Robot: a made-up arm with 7 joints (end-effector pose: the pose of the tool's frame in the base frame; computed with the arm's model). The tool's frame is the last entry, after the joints.
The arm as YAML. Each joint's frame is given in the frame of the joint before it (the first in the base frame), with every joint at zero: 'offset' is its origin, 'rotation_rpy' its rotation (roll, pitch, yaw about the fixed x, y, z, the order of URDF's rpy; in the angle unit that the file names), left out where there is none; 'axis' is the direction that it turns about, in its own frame. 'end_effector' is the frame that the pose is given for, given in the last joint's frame.
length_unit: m
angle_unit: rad
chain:
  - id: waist
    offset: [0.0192, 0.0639, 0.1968]
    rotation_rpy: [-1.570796, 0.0, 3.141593]
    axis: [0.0, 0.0, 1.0]
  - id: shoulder
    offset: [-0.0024, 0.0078, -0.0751]
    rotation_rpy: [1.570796, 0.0, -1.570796]
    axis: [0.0, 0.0, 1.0]
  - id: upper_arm
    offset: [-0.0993, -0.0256, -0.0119]
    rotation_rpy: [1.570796, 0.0, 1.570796]
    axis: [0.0, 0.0, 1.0]
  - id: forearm
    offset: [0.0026, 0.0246, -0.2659]
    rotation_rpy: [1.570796, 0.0, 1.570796]
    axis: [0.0, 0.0, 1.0]
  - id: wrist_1
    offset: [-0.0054, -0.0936, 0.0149]
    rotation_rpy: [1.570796, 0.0, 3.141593]
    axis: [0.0, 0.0, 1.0]
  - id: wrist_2
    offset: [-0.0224, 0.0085, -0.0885]
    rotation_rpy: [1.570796, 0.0, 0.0]
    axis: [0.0, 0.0, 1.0]
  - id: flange
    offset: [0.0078, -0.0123, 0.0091]
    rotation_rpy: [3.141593, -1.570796, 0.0]
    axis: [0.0, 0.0, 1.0]
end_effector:
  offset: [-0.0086, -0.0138, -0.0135]
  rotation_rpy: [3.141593, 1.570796, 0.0]
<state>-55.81 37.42 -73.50 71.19 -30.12 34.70 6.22</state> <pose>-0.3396 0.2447 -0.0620 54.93 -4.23 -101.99</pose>
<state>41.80 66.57 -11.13 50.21 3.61 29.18 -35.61</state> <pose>0.2964 0.5560 0.1338 -152.84 -39.54 -29.36</pose>
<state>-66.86 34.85 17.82 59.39 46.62 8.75 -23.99</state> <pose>-0.2078 0.4560 -0.0954 140.15 -7.74 23.26</pose>
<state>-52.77 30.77 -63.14 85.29 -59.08 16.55 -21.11</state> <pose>-0.2971 0.1775 -0.0979 118.21 -30.39 -110.68</pose>
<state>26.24 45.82 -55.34 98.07 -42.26 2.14 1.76</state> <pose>0.2398 0.2608 -0.0907 167.47 0.61 -130.80</pose>
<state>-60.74 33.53 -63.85 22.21 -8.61 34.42 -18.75</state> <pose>-0.4123 0.3575 -0.0567 43.00 37.80 -124.46</pose>
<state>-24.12 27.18 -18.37 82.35 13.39 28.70 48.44</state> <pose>0.0435 0.2668 -0.2040 47.11 -22.51 -22.32</pose>
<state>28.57 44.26 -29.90 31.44 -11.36 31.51 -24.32</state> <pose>0.3050 0.4470 -0.1359 171.24 1.61 -26.71</pose>
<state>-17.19 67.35 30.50 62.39 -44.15 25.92 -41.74</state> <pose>0.1621 0.5898 0.0448 -129.39 17.56 -25.77</pose>
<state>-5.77 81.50 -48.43 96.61 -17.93 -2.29 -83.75</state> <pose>0.1048 0.4351 -0.0341 -147.56 -4.60 -108.89</pose>
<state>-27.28 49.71 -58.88 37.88 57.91 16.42 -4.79</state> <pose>-0.1063 0.4533 -0.1984 109.42 26.94 -7.45</pose>
